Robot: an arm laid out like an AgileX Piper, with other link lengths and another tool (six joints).
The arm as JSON. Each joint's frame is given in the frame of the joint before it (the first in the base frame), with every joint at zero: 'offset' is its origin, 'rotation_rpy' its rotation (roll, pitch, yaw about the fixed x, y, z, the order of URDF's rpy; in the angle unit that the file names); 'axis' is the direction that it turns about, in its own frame. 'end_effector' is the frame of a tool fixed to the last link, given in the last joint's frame.
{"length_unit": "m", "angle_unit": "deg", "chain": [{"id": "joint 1", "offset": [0.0, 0.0, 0.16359], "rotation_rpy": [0.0, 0.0, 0.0], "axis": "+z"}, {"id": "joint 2", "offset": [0.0, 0.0, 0.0], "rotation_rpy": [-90.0, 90.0, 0.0], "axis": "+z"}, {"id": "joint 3", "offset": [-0.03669, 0.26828, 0.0], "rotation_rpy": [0.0, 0.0, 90.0], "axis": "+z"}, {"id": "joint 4", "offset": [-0.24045, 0.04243, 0.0], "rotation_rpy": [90.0, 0.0, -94.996], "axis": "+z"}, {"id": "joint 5", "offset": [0.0, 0.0, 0.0], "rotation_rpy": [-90.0, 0.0, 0.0], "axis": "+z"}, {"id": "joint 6", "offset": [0.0, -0.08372, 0.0], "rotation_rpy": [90.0, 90.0, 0.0], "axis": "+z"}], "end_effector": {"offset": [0.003, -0.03, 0.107], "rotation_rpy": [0.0, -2.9, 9.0]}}
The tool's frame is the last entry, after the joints.
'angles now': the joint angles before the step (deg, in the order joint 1, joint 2, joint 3, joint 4, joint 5, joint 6). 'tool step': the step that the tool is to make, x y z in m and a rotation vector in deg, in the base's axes. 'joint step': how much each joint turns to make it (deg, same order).
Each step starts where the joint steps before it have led.
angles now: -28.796, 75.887, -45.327, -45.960, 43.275, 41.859
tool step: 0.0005, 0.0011, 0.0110, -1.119, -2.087, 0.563
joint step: 0.013, -1.870, 0.004, -0.215, -0.716, 0.011
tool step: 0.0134, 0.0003, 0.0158, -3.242, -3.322, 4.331
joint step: -0.060, -1.295, 0.059, -2.857, -4.806, -0.008
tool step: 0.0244, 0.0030, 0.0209, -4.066, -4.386, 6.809
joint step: -0.001, -0.326, -0.809, -3.868, -7.428, -0.022
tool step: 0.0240, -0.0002, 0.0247, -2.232, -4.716, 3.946
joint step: 0.004, 1.277, -3.640, -1.088, -4.755, 0.034
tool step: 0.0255, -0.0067, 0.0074, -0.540, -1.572, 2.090
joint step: -0.008, 4.477, -4.626, -0.390, -2.555, -0.021
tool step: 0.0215, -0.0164, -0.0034, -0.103, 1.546, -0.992
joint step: -0.001, 6.291, -6.064, -0.078, 1.610, -0.428
